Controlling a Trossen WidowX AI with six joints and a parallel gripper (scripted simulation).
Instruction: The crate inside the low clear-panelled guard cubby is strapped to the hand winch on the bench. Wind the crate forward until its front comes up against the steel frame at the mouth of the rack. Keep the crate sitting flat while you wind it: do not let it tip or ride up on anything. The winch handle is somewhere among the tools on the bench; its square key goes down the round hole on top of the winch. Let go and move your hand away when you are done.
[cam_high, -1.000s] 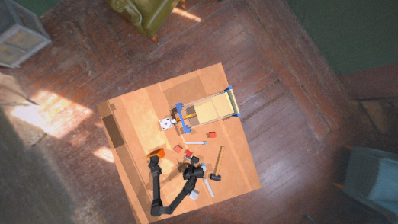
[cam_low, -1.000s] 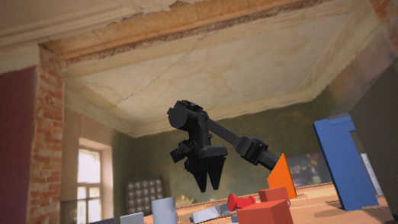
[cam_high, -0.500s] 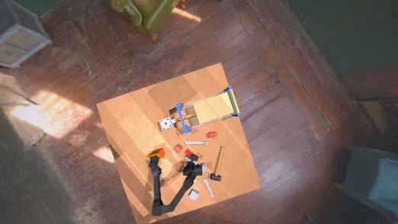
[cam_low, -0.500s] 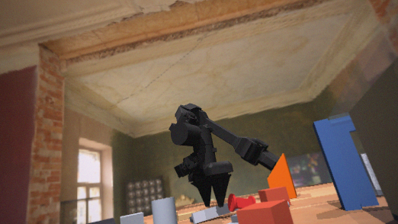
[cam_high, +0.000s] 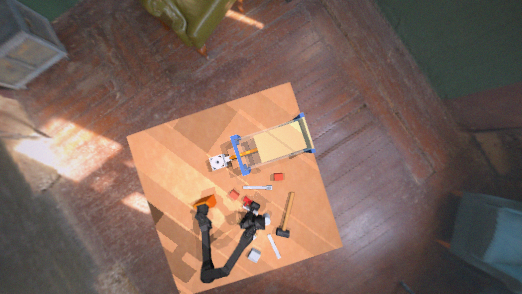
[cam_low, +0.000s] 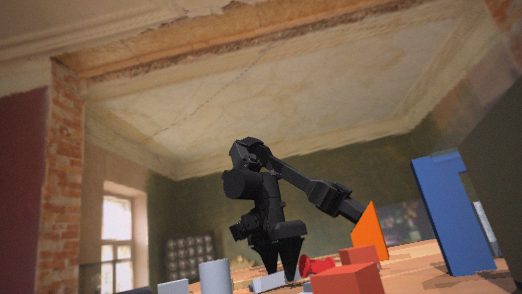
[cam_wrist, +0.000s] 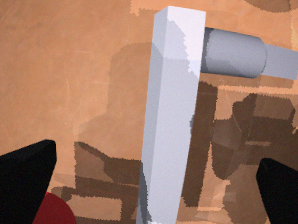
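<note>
My gripper tip is now 20 mm to the right of the winch handle, 10 mm below it and 10 mm past it. Round my gripper tip: grey bar 320 mm to the right, 90 mm ahead, 10 mm below; yellow brush 140 mm to the right, 60 mm behind, 10 mm above; red knob 70 mm to the left, 10 mm behind, 10 mm above.
</note>
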